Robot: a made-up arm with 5 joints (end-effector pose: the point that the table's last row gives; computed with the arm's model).
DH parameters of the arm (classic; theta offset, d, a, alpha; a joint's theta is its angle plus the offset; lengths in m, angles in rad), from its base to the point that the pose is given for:
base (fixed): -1.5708 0.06 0 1.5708
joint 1: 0 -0.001 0.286 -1.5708
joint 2: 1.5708 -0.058 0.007 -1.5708
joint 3: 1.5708 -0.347 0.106 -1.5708
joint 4: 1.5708 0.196 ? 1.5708
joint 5: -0.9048 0 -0.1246 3.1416
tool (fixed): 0.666 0.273 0 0
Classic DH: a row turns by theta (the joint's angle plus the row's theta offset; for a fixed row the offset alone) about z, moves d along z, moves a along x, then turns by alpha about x.
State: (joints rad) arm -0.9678 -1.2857 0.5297 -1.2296 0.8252
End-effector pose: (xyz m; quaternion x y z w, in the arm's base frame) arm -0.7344 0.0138 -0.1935 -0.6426 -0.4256 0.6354 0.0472
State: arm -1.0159 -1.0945 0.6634 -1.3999 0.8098
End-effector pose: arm -0.7347 -0.0191 -0.2688 -0.6785 -0.4857 0.5432 0.0933
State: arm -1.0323 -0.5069 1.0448 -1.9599 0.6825
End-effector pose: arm -0.6613 -0.1899 -0.4117 -0.6851 -0.5986 0.3660 0.1959
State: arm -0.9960 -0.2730 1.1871 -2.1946 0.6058
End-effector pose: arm -0.6009 -0.2953 -0.4209 -0.6643 -0.6203 0.3585 0.2128
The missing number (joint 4, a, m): 0.356
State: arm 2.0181 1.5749 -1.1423 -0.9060 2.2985
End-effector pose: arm 0.7683 -0.1339 0.2617 -0.4980 0.2365 -0.4629 0.6941
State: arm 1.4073 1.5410 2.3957 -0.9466 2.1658
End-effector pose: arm 0.7528 0.0803 0.4618 0.7575 0.3805 0.3376 0.4092
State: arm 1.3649 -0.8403 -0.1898 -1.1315 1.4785
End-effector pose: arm -0.5732 -0.4316 0.6804 0.1714 -0.4020 -0.6397 0.6323
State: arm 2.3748 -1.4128 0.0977 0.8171 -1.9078
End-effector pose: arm -0.4947 0.3970 -0.0982 -0.7898 0.3720 -0.2718 0.4049
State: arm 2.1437 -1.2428 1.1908 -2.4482 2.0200
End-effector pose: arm -0.4333 -0.1907 0.0752 0.7875 0.0070 -0.5330 0.3093
